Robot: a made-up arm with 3 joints. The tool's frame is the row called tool.
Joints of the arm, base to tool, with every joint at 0 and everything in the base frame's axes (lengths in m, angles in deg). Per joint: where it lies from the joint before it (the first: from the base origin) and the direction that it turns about. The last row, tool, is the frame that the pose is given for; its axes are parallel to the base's.
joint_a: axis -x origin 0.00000 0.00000 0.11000
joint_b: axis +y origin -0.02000 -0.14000 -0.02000
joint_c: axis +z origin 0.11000 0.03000 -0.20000
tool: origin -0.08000 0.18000 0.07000
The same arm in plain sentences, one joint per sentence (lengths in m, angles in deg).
The arm has three revolute joints in a row. What follows holds with every joint at zero, and every direction is one of the base frame's.
Joint 1 lies 0.11 m along +z from the base frame's origin and rotates about -x.
Joint 2 lies 0.02 m along -x and 0.14 m along -y and 0.02 m along -z from joint 1 and rotates about +y.
Joint 3 lies 0.11 m along +x and 0.03 m along +y and 0.2 m along -z from joint 2 and rotates about +z.
The tool frame, which is the frame that the pose is given for, lies 0.08 m along -x and 0.18 m along +y and 0.07 m along +z from joint 3; its axes are parallel to the base frame's.

